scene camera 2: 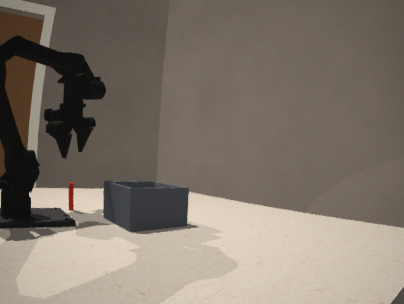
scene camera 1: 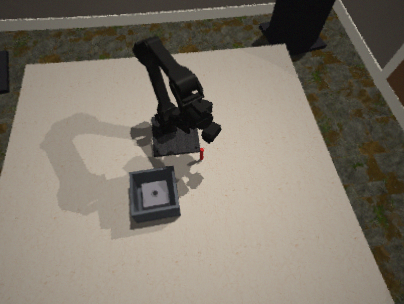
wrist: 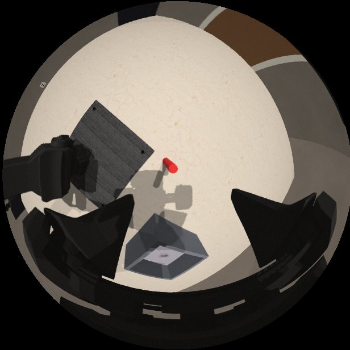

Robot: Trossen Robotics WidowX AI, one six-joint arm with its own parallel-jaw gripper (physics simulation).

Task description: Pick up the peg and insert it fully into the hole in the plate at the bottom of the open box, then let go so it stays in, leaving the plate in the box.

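Frame: origin at the arm's base, x left, y back, z up, level; metres.
Where they show: gripper, fingertip midpoint: [scene camera 2: 72,154] [scene camera 1: 199,138]; arm's base, link origin: [scene camera 2: 14,216] [scene camera 1: 168,126].
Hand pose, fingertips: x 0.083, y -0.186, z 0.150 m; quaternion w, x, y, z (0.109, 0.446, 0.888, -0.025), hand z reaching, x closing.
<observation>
Each offset is from my fingertips to the top centre of the thing. Level surfaces: height alone.
A red peg @(dx +0.010, dy -0.003, dz -0.082 m) [scene camera 1: 201,154] [scene camera 2: 71,196] [wrist: 170,165] stands upright on the table, close to a corner of the arm's base plate. The open grey box @(dx -0.204, dy -0.115, dz -0.064 m) [scene camera 1: 155,215] [scene camera 2: 159,208] [wrist: 187,239] stands a short way from the peg. The light plate @(dx -0.204, dy -0.115, dz -0.101 m) [scene camera 1: 162,199] [wrist: 156,260] lies in the bottom of the box, with its dark round hole [scene camera 1: 155,193] [wrist: 163,255] near the middle. My gripper [scene camera 2: 73,154] [wrist: 183,197] is open and empty, pointing down, high above the peg in scene camera 2. In scene camera 1 the fingertips are hidden by the arm.
The arm's dark base plate [scene camera 1: 176,146] [scene camera 2: 52,218] [wrist: 112,150] lies on the table @(dz -0.162 m) [scene camera 1: 260,210] [scene camera 2: 300,260] [wrist: 215,110] beside the peg. The box's raised walls surround the plate. The arm's shadow falls across the table and part of the box.
</observation>
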